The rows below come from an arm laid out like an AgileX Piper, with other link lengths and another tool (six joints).
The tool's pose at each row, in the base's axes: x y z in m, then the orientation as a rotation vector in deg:
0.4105, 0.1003, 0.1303, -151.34, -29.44, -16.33
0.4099, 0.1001, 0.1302, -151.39, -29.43, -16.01
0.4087, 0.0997, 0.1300, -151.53, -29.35, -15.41
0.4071, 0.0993, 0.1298, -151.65, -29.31, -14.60
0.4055, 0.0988, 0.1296, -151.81, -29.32, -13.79
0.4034, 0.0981, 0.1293, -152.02, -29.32, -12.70
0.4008, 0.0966, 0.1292, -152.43, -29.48, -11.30
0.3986, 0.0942, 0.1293, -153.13, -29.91, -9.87
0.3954, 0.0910, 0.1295, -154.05, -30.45, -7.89
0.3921, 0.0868, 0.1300, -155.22, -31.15, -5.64
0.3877, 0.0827, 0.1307, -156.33, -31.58, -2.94
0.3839, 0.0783, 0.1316, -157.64, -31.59, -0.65
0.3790, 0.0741, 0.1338, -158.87, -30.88, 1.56
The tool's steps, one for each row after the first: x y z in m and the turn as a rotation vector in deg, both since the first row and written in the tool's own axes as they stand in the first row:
-0.0006, 0.0000, -0.0001, 0.02, -0.22, 0.06
-0.0019, -0.0001, -0.0002, 0.03, -0.64, 0.22
-0.0035, -0.0003, -0.0004, 0.09, -1.21, 0.39
-0.0052, -0.0005, -0.0006, 0.10, -1.79, 0.52
-0.0074, -0.0006, -0.0009, 0.12, -2.57, 0.71
-0.0103, -0.0003, -0.0018, -0.01, -3.64, 0.84
-0.0130, 0.0008, -0.0032, -0.45, -4.83, 0.80
-0.0168, 0.0021, -0.0052, -1.03, -6.46, 0.78
-0.0210, 0.0041, -0.0079, -1.85, -8.34, 0.69
-0.0261, 0.0055, -0.0109, -2.56, -10.45, 0.86
-0.0306, 0.0074, -0.0141, -3.51, -12.23, 1.25
-0.0358, 0.0081, -0.0185, -4.37, -13.81, 2.12

